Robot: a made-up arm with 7 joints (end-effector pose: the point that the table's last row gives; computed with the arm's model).
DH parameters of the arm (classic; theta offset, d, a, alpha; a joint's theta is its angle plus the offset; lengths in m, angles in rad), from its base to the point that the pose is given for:
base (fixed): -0.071 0 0 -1.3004
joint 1: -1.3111 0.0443 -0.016 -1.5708
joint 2: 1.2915 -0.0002 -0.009 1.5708
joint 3: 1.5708 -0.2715 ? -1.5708
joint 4: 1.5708 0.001 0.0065 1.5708
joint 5: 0 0.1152 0.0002 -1.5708
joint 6: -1.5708 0 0.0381 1.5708
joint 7: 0 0.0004 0 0
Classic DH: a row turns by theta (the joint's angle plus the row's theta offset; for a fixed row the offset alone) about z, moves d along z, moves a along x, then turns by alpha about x.
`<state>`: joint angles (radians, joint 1 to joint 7).
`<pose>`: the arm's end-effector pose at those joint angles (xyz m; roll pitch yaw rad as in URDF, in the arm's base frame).
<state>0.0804 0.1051 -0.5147 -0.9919 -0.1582 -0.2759 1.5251</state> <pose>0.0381 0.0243 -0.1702 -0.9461 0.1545 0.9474</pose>
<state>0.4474 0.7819 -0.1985 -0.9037 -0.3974 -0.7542 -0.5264</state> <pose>-0.0086 0.1598 -0.1374 0.4720 -0.5507 -1.2763</pose>
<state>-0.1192 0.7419 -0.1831 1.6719 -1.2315 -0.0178 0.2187</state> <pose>-0.0283 0.3399 -0.3079 0.9225 0.6037 1.9835</pose>
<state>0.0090 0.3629 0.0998 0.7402 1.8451 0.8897 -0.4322</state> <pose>0.0362 0.2244 -0.3466 2.8037 0.2631 1.4311</pose>
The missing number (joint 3, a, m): 0.0239
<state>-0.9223 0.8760 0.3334 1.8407 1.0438 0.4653 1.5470</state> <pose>0.2124 0.3414 -0.2084 2.0996 -0.8176 0.9678</pose>
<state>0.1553 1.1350 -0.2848 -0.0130 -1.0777 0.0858 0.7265</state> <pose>0.0829 0.2871 -0.2082 0.5343 0.5312 0.7647</pose>
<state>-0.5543 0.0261 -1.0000 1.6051 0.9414 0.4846 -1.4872</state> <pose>0.1411 0.0539 -0.4017 -2.2196 0.2930 2.5586</pose>
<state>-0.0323 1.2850 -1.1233 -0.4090 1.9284 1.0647 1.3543</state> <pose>0.0551 0.2206 -0.1829 3.0131 -0.5263 -1.7802</pose>
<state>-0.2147 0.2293 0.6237 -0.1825 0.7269 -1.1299 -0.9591</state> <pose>0.1346 0.1660 -0.2153 1.5702 0.2789 -0.7074</pose>
